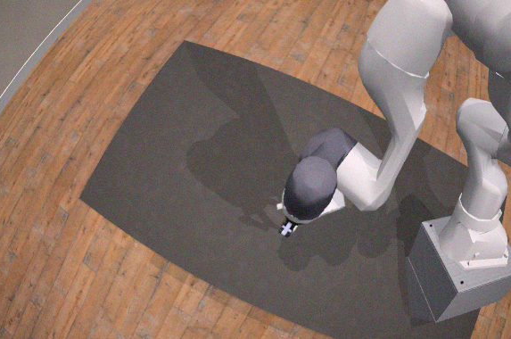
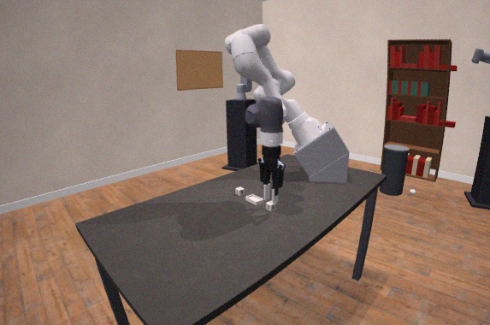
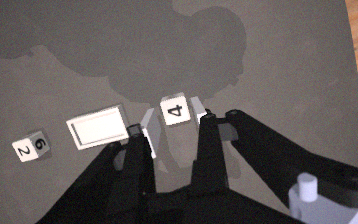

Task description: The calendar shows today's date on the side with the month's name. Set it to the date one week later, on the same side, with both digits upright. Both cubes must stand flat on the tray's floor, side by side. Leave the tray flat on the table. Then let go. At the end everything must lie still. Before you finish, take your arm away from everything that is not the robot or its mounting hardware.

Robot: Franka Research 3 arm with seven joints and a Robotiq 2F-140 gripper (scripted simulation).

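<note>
My gripper is now 6 cm above the white cube. Round my hand: white tray: 4 cm behind, 10 cm to the right, 6 cm below.
</note>
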